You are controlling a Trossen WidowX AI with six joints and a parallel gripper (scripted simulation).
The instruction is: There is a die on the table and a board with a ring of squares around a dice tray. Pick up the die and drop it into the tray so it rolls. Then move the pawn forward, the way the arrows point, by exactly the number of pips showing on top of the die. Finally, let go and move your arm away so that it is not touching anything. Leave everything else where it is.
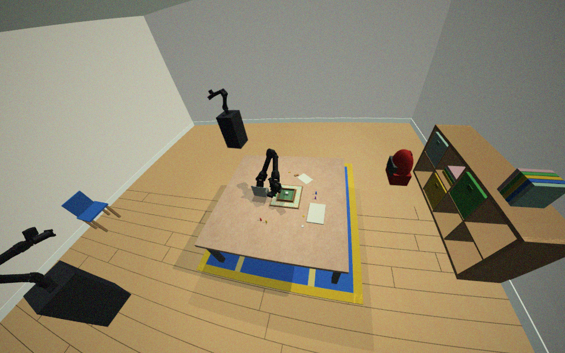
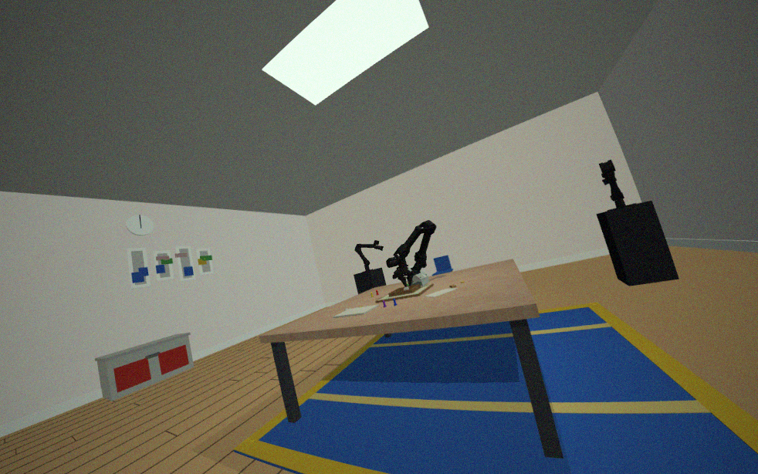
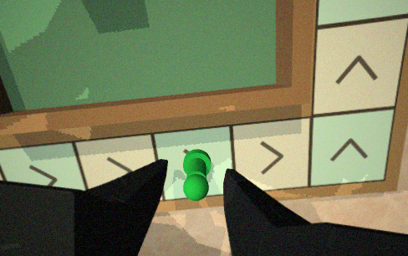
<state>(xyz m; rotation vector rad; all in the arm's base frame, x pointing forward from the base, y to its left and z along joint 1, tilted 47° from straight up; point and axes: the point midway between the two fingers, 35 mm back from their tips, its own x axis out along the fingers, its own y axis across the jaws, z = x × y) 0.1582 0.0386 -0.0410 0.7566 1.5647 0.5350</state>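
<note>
The green pawn is right at my gripper tip. The rest, counted from my gripper tip: green felt dice tray (110 mm ahead, 30 mm to the left, 20 mm below); white die (110 mm ahead, 50 mm to the left).
</note>
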